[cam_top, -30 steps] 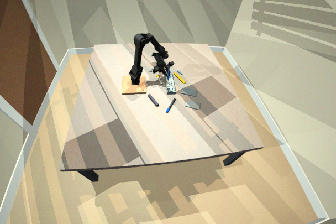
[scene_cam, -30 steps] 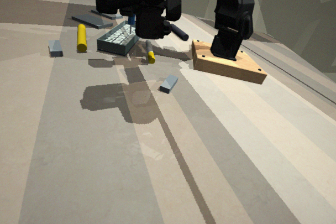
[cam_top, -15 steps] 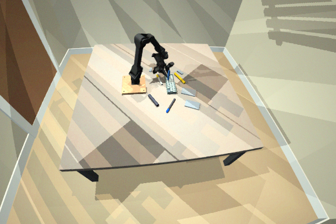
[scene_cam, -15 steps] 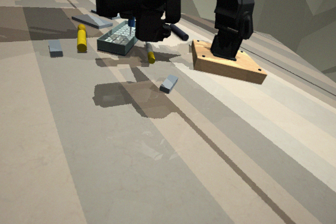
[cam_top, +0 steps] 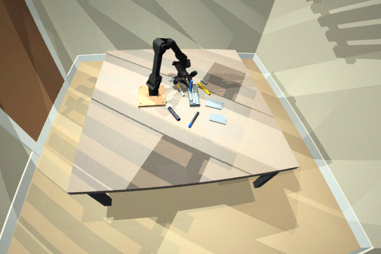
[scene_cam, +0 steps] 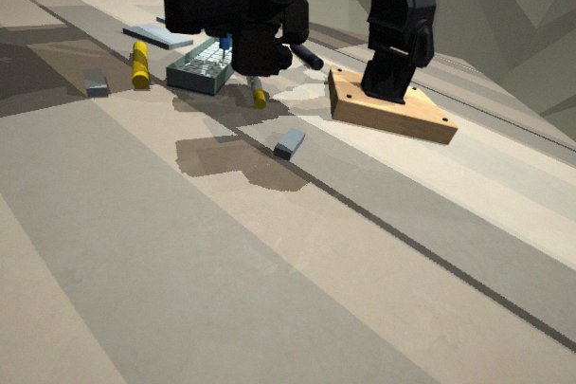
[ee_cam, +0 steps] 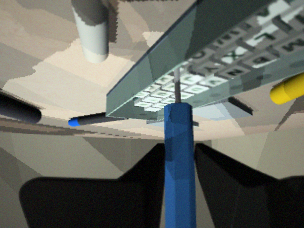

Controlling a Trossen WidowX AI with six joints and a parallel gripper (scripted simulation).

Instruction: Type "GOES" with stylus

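Right now the yellow cylinder is 110 mm ahead of my gripper tip, 60 mm below it and 50 mm to the left of it. The rest, counted from my gripper tip: white marker (70 mm behind, 60 mm to the left, 60 mm below); then stylus tip (50 mm below); then blue stylus (10 mm below).
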